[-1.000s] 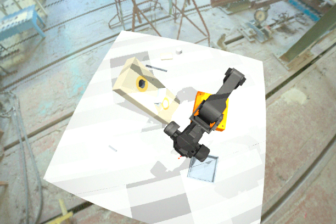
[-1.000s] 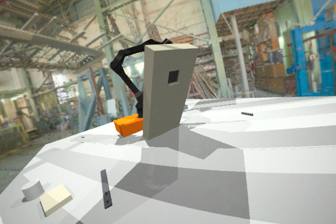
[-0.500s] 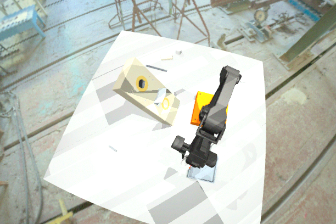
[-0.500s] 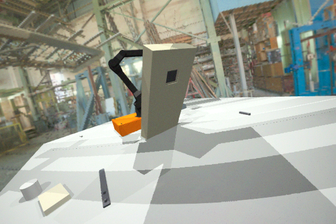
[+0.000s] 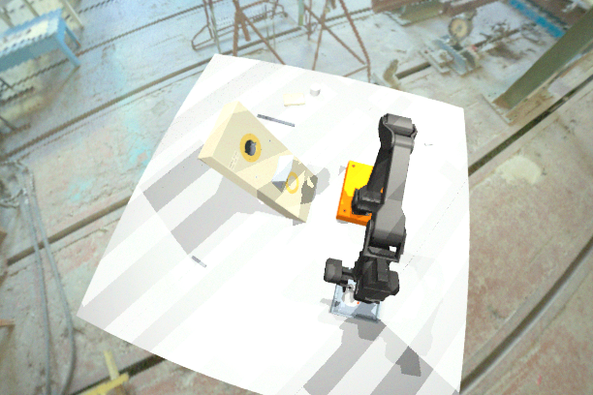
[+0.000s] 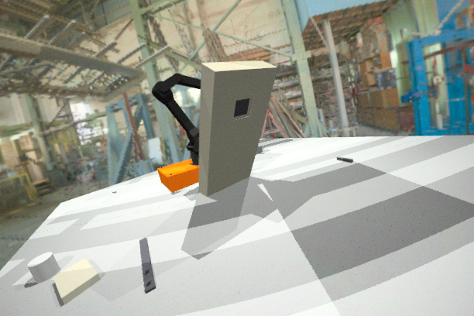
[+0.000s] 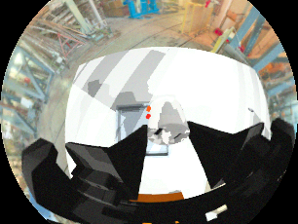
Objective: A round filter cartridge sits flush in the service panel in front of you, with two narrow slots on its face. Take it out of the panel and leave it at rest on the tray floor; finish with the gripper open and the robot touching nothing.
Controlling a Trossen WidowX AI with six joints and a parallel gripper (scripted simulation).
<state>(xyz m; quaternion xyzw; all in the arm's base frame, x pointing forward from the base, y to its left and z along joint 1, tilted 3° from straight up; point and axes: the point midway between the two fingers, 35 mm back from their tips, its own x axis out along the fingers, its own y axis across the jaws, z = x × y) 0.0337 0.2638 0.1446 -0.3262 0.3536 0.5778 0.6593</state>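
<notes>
Right now my gripper tip is 15 cm above the tray and 5 cm past it. From my gripper tip the other things lie so: cream block (77 cm to the right, 25 cm ahead, 15 cm below); then grey bar (49 cm ahead, 15 cm below, 4 cm to the right); then round filter cartridge (right at my gripper tip).
</notes>
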